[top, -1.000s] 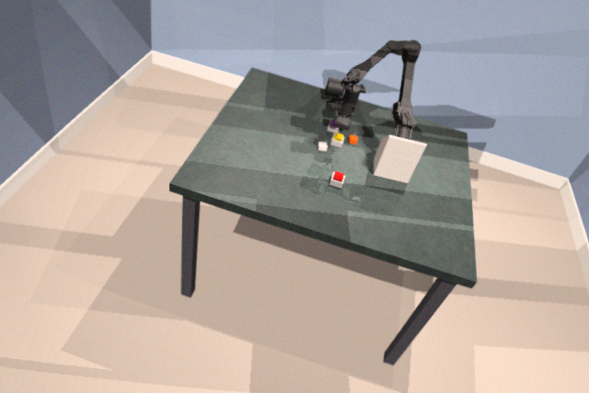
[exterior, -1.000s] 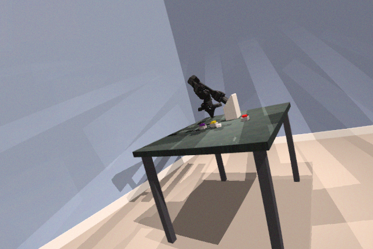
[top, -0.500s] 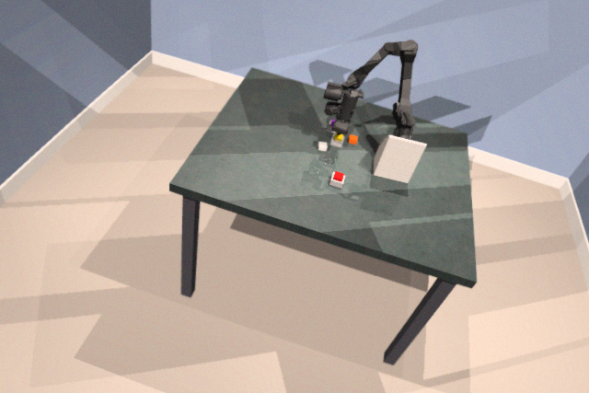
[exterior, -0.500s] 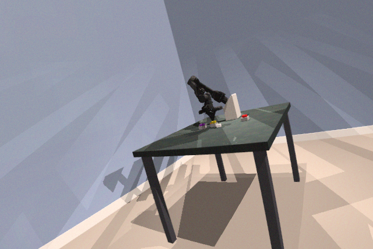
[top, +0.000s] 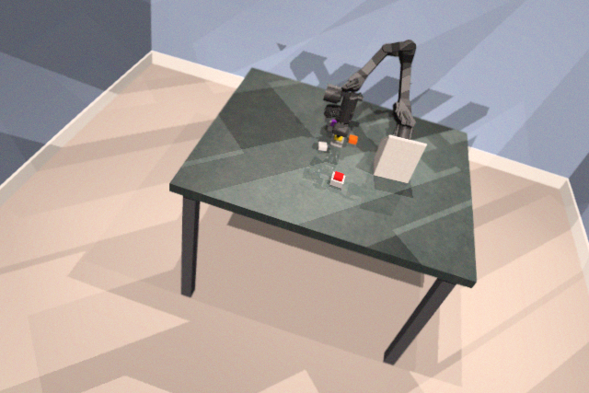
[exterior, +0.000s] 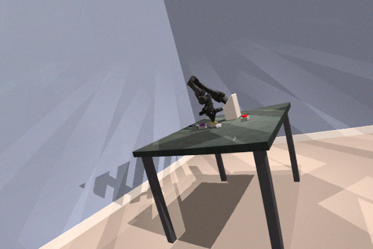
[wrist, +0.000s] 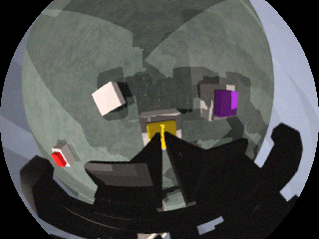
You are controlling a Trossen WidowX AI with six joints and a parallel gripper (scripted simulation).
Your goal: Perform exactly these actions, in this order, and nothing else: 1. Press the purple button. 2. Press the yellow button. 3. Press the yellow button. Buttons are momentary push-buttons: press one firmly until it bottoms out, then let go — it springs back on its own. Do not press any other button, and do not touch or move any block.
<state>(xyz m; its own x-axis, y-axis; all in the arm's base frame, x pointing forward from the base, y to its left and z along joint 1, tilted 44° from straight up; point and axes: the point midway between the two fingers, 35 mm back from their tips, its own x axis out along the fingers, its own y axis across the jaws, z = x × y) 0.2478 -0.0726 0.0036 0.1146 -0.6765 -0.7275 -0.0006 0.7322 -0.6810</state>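
My gripper tip is 1 cm above the yellow button. From my gripper tip the other things lie so: orange block 6 cm behind, 5 cm to the right, 2 cm below; purple button 9 cm to the right, 3 cm ahead; white block 6 cm to the left, 5 cm ahead, 2 cm below.
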